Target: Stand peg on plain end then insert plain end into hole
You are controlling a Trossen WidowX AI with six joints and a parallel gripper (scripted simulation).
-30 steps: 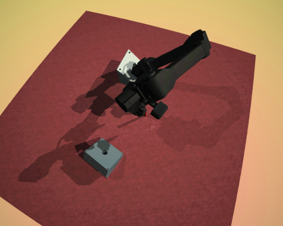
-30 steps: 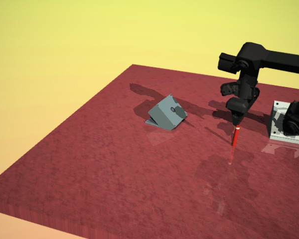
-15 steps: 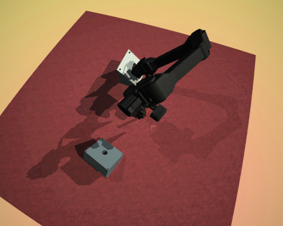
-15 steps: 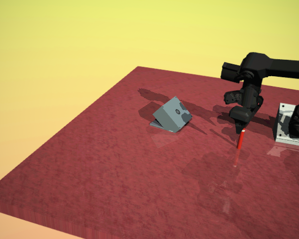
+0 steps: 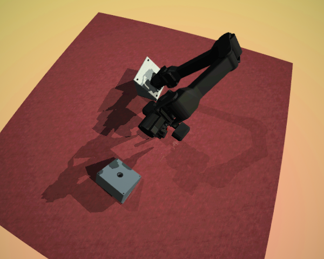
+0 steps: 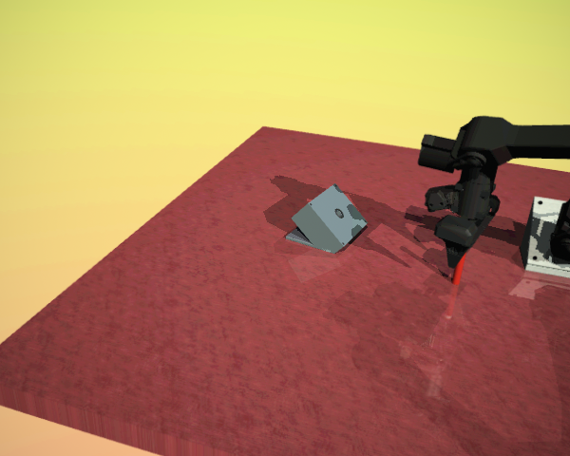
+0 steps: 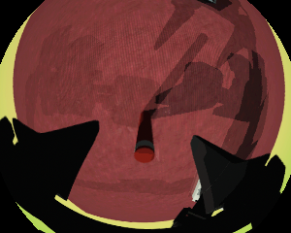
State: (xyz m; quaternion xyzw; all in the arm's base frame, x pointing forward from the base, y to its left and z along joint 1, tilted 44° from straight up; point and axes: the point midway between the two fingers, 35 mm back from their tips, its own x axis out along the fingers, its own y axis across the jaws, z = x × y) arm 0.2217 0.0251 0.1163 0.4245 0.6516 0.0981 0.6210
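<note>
Right now my gripper tip is right at the red peg. From my gripper tip the other things lie so: grey sloped panel (25 cm ahead, 13 cm to the right, 2 cm below).
</note>
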